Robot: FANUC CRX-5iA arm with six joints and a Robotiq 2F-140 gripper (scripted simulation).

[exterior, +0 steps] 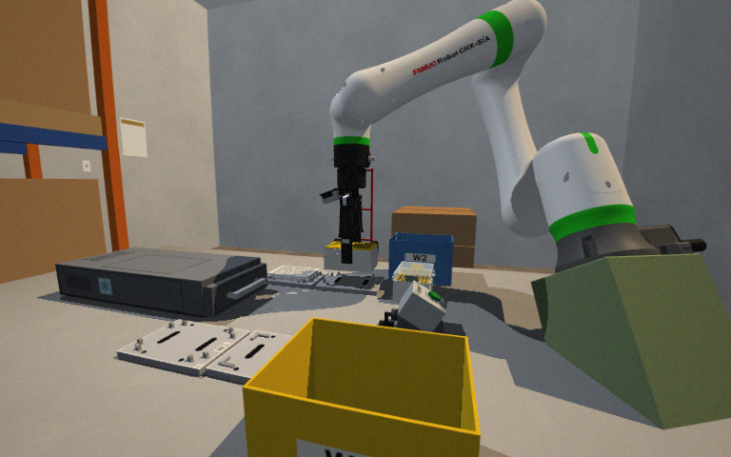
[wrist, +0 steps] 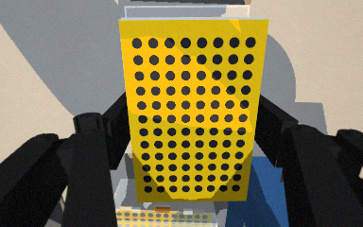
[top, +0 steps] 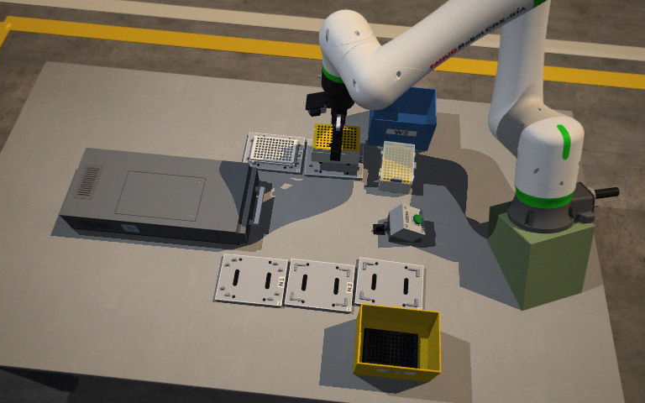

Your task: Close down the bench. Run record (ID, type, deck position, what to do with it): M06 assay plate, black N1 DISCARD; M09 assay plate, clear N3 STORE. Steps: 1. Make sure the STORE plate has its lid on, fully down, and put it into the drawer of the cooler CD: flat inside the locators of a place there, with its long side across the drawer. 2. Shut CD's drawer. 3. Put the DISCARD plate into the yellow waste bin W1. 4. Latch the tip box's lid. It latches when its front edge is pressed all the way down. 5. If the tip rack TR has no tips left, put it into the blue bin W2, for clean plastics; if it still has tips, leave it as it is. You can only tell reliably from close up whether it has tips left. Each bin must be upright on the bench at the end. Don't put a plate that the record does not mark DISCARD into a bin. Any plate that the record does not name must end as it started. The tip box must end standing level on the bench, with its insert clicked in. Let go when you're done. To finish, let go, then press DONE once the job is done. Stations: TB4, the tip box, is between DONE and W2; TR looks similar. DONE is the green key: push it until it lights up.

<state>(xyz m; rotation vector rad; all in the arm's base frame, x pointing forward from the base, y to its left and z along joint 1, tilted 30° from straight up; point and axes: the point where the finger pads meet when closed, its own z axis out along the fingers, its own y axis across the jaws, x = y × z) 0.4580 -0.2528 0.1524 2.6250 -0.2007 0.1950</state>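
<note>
My gripper is now 20 cm past the blue bin W2, 9 cm to the left of it and 6 cm above it. The rest, counted from my hand: green DONE key: 18 cm behind, 24 cm to the left, 3 cm below; tip rack TR: 1 cm behind, 1 cm below; white gridded plate: 17 cm ahead, 4 cm to the right, 8 cm below.
</note>
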